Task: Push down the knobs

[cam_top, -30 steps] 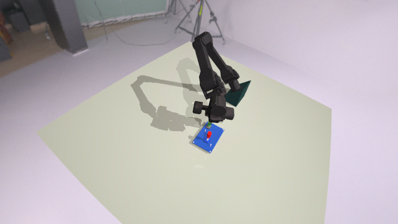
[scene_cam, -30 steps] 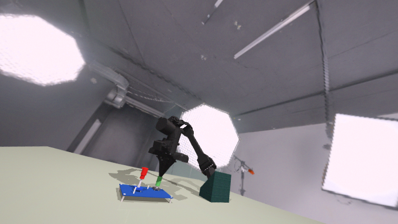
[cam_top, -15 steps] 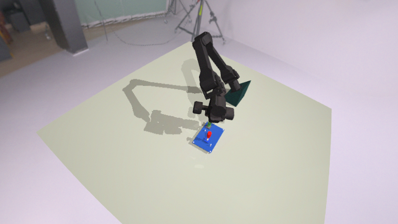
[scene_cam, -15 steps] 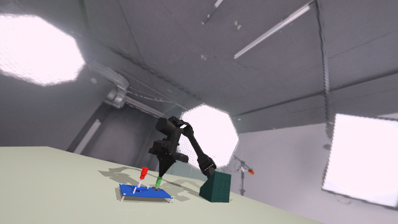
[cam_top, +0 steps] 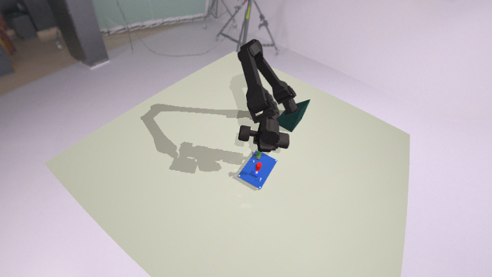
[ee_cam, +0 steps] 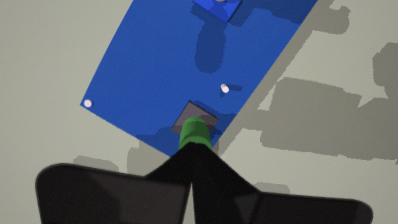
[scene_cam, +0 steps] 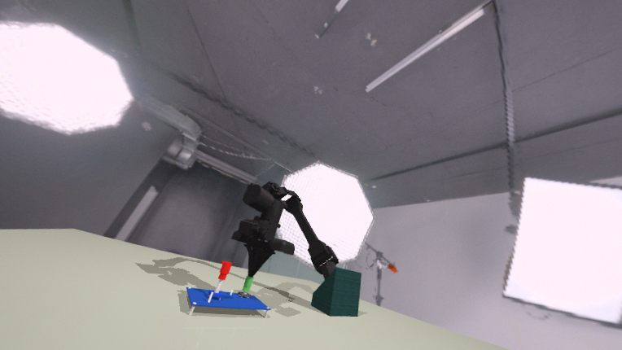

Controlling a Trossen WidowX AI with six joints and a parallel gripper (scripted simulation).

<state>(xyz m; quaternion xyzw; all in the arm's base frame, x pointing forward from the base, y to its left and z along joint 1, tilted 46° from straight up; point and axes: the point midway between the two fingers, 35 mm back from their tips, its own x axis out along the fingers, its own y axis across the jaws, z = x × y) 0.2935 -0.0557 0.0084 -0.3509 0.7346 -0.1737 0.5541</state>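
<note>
The green knob lies 20 mm below my gripper tip.
</note>
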